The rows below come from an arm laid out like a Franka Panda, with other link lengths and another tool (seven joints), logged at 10 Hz.
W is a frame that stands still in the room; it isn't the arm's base.
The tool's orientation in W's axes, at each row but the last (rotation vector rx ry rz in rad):
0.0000, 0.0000, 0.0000
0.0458, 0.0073, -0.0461
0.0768, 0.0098, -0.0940
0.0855, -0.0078, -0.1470
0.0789, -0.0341, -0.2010
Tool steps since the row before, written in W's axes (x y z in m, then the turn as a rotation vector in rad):
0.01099, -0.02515, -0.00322, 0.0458, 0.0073, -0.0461
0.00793, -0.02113, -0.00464, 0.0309, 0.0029, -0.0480
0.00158, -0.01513, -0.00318, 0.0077, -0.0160, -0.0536
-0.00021, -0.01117, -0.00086, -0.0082, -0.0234, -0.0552
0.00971, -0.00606, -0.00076, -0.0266, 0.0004, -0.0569
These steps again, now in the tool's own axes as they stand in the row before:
0.01099, -0.02515, -0.00322, 0.0458, 0.0073, -0.0461
0.00893, -0.02093, -0.00361, 0.0311, 0.0021, -0.0479
0.00303, -0.01511, -0.00199, 0.0099, -0.0192, -0.0522
0.00143, -0.01111, 0.00009, -0.0048, -0.0290, -0.0529
0.01071, -0.00406, -0.00071, -0.0276, -0.0095, -0.0556

